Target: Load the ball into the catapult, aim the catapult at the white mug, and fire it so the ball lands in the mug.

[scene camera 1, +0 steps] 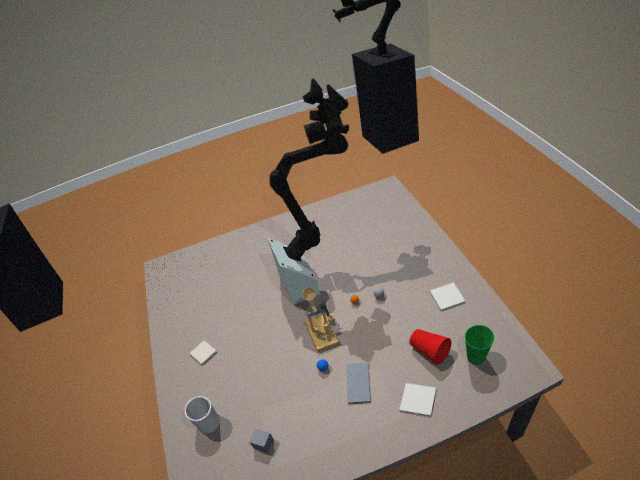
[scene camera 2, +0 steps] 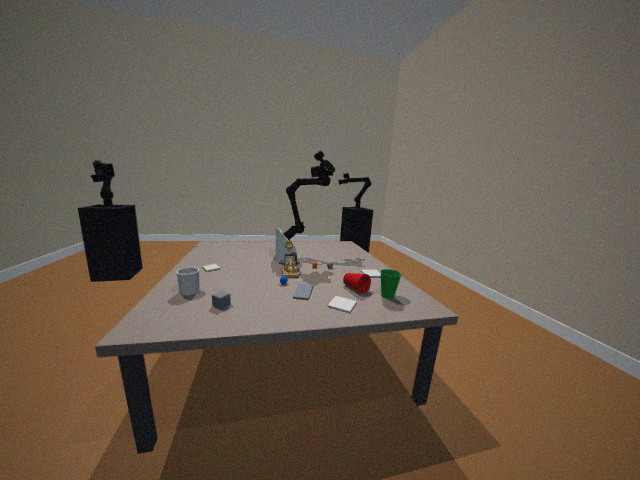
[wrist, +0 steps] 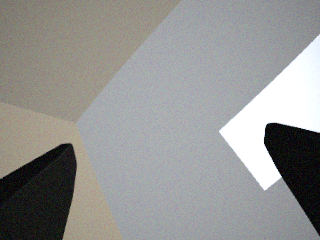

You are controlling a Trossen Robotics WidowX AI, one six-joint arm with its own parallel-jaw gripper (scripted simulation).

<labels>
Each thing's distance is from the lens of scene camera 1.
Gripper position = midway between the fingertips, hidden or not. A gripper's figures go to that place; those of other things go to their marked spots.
my gripper (scene camera 1: pixel 320 81): 173 cm
white mug (scene camera 1: pixel 199 410): 164 cm
red cup (scene camera 1: pixel 436 348): 154 cm
</labels>
